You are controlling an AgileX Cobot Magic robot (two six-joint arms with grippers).
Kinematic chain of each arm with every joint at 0, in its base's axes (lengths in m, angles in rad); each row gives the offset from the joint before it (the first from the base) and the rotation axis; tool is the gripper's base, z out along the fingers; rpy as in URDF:
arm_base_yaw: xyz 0 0 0.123 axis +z
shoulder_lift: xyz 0 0 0 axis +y
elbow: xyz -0.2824 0 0.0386 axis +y
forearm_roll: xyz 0.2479 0 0.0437 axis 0.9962 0 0.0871
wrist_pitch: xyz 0 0 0 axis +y
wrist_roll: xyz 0.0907 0 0.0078 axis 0.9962 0 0.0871
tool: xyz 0 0 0 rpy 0 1.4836 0
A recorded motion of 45 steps. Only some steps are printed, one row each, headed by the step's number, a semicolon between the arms.
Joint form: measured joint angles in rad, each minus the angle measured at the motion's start. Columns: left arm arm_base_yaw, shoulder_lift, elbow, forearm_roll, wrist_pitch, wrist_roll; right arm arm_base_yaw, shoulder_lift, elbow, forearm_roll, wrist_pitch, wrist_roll.
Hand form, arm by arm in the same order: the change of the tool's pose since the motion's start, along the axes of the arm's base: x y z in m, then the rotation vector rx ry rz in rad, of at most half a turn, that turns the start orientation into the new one. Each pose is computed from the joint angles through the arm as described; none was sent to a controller.
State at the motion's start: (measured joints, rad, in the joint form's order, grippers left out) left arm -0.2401 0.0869 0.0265 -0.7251 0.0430 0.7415; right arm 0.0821 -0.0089 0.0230 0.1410 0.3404 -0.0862
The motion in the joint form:
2: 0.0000 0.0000 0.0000 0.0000 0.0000 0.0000; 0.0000 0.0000 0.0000 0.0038 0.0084 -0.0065
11: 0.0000 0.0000 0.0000 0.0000 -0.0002 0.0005; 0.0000 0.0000 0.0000 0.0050 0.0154 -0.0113
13: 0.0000 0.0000 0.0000 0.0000 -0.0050 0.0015; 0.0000 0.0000 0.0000 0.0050 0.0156 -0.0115
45: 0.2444 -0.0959 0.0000 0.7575 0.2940 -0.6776; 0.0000 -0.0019 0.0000 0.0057 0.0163 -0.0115
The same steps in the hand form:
2: 0.0000 0.0000 0.0000 0.0000 0.0000 0.0000; -0.0002 0.0002 -0.0007 -0.0032 0.0078 0.0032
11: 0.0000 0.0000 0.0000 0.0004 -0.0003 0.0001; -0.0004 0.0003 -0.0013 -0.0072 0.0141 0.0056
13: 0.0001 0.0003 0.0003 0.0006 -0.0041 0.0032; -0.0004 0.0003 -0.0013 -0.0074 0.0143 0.0057
45: -0.0080 0.0191 -0.0217 0.1073 0.1973 0.2695; -0.0005 0.0003 -0.0013 -0.0067 0.0132 0.0058

